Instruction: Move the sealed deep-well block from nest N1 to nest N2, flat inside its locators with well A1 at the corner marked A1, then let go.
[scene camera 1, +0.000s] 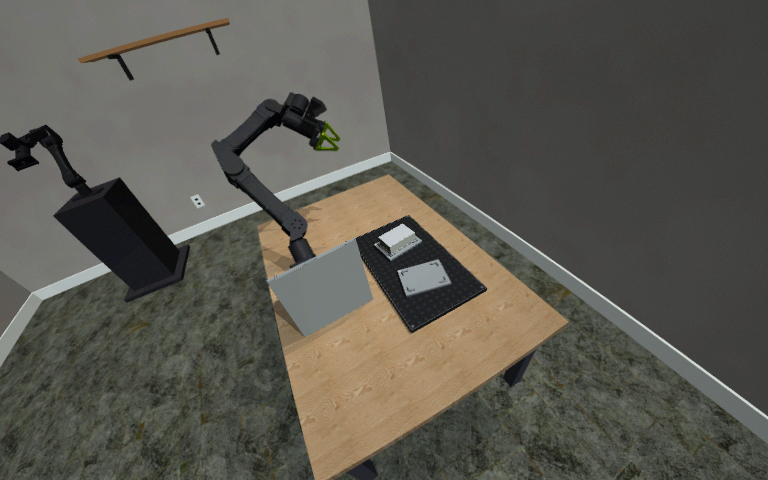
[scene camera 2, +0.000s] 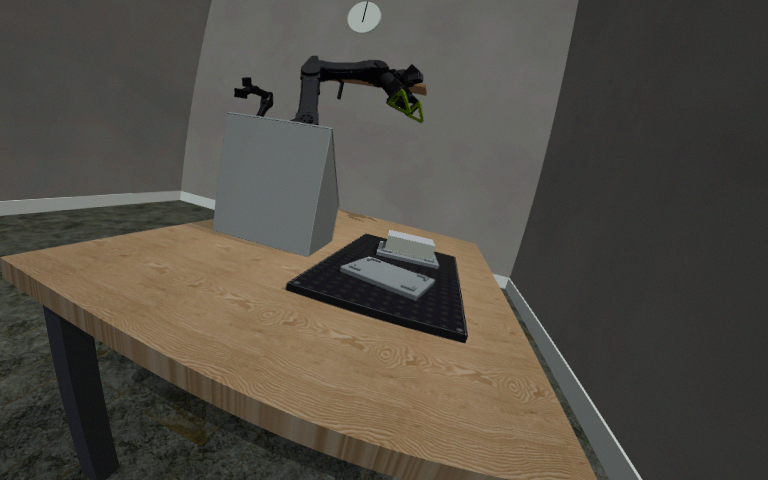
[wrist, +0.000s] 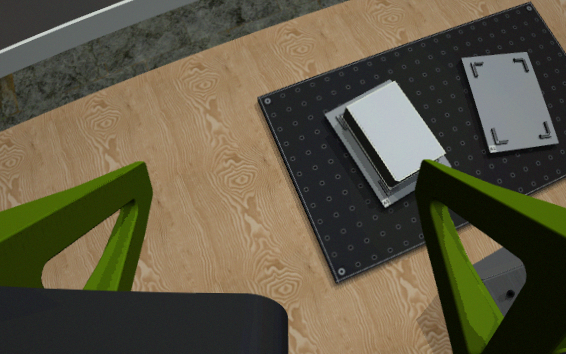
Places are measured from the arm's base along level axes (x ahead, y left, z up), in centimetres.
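Pixels of known places: gripper, fingertip midpoint: (scene camera 1: 338, 144) (scene camera 2: 416, 117) (wrist: 283, 175); arm's base, link origin: (scene camera 1: 307, 264) (scene camera 2: 281, 156).
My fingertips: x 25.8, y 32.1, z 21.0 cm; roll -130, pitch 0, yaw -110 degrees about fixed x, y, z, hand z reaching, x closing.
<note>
Ahead of a thing's pixels: the offset from my fingertips to its middle. "spot": to the spot under its first point. Level surfaces: height alone.
The sealed deep-well block @[dy -19.6, dx +9.5, dz -37.2 cm] (scene camera 1: 398, 236) (scene camera 2: 410, 245) (wrist: 395, 130), white-topped, sits on nest N1 @[dy -19.6, dx +9.5, dz -39.6 cm] (scene camera 1: 396, 254) (scene camera 2: 404, 258) (wrist: 353, 145), a grey plate. Nest N2 @[dy -41.1, dx +9.2, dz -39.6 cm] (scene camera 1: 424, 277) (scene camera 2: 387, 277) (wrist: 510, 102) is a bare grey plate with four dark corner locators. In the wrist view its small corner label @[spot: dy -34.4, dx +2.9, dz -39.3 cm] (wrist: 493, 148) is at the lower left. The block's own A1 mark cannot be made out. My green-fingered gripper (scene camera 1: 338, 142) (scene camera 2: 417, 113) (wrist: 283, 175) is wide open and empty, high above the table; in the wrist view the block is beyond the right finger.
Both nests are on a black perforated board @[dy -30.7, dx +9.2, dz -41.1 cm] (scene camera 1: 436, 308) (scene camera 2: 373, 305) (wrist: 310, 165) on the wooden table @[dz -41.8 cm] (scene camera 1: 396, 384) (scene camera 2: 198, 300) (wrist: 200, 150). A tall grey wedge-shaped panel (scene camera 1: 322, 288) (scene camera 2: 271, 181) stands beside my arm's base. Another dark arm is on a pedestal (scene camera 1: 118, 232) behind.
</note>
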